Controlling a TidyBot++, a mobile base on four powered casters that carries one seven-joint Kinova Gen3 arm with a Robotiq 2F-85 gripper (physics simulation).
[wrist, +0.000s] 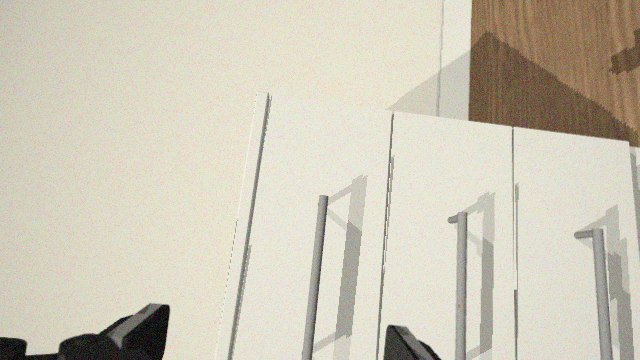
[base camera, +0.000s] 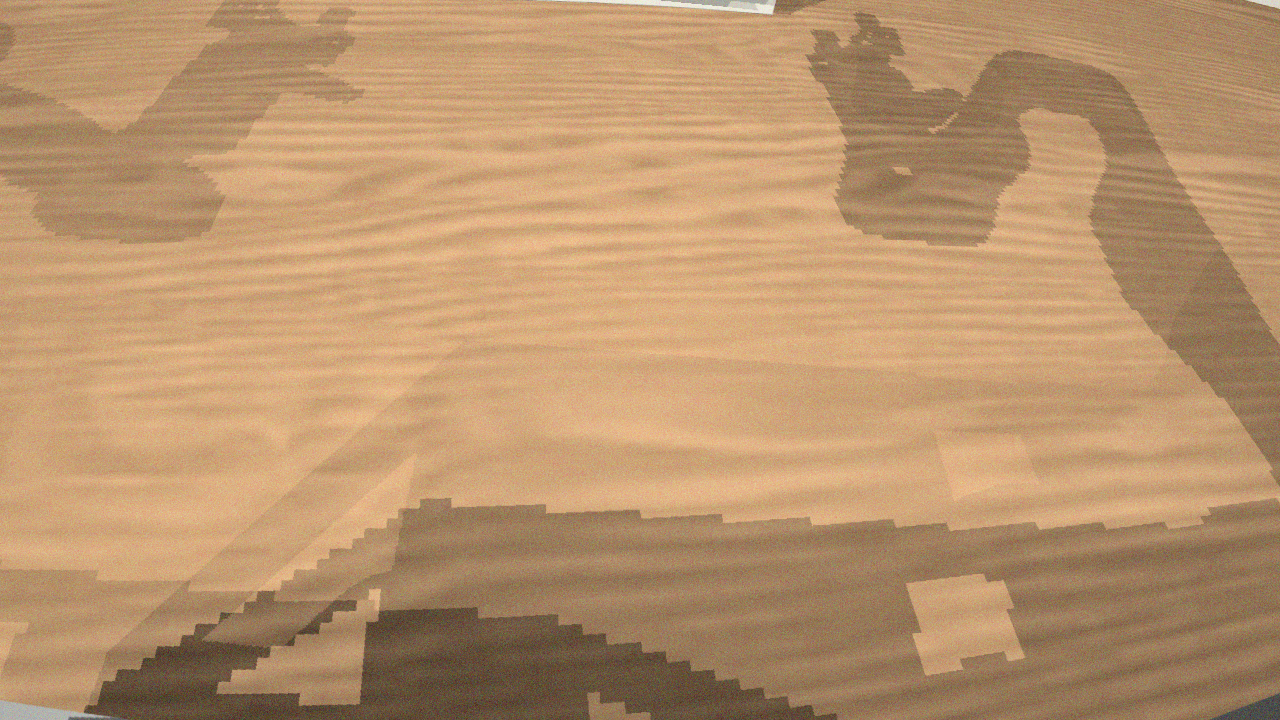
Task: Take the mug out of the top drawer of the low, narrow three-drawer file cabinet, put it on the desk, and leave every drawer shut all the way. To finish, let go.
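Frame: origin at the arm's base, x ahead, y right, z down, level; centimetres.
Seen in the pictures: gripper, fingertip midpoint: [wrist: 277, 339].
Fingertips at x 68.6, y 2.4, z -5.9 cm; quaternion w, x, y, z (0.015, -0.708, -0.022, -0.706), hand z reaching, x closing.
A point is followed by its place in that frame.
The white three-drawer file cabinet [wrist: 246, 210] @[x 96.7, y 7.3, z -11.4 cm] shows in the wrist view, turned so that its top edge is at the left. The top drawer [wrist: 285, 165] @[x 97.4, y 13.0, z -7.7 cm] is the leftmost front, with a grey bar handle [wrist: 316, 270] @[x 92.3, y 2.0, z -3.0 cm]. The middle drawer [wrist: 425, 175] @[x 97.6, y 13.9, z 9.3 cm] and bottom drawer [wrist: 555, 185] @[x 97.7, y 14.7, z 25.6 cm] are to its right. All three fronts look shut. My gripper [wrist: 277, 339] @[x 68.6, y 2.4, z -5.9 cm] is open and empty, its fingertips at the lower edge of the view. The top handle appears between the fingertips, nearer the right one; the handle looks apart from both. The mug and the desk do not show.
A pale wall [wrist: 125, 150] @[x 153.9, y 19.1, z -51.9 cm] lies beyond the cabinet top, with a white baseboard strip [wrist: 455, 60] @[x 156.9, y 57.7, z 35.3 cm] and wooden floor [wrist: 530, 30] @[x 128.0, y 52.6, z 39.6 cm] at the upper right. The base camera shows wooden floor [base camera: 581, 268] @[x 49.2, y 0.2, z 39.6 cm] with shadows of an arm and gripper, and a white edge [base camera: 716, 4] @[x 99.5, y 14.1, z 38.8 cm] at the top.
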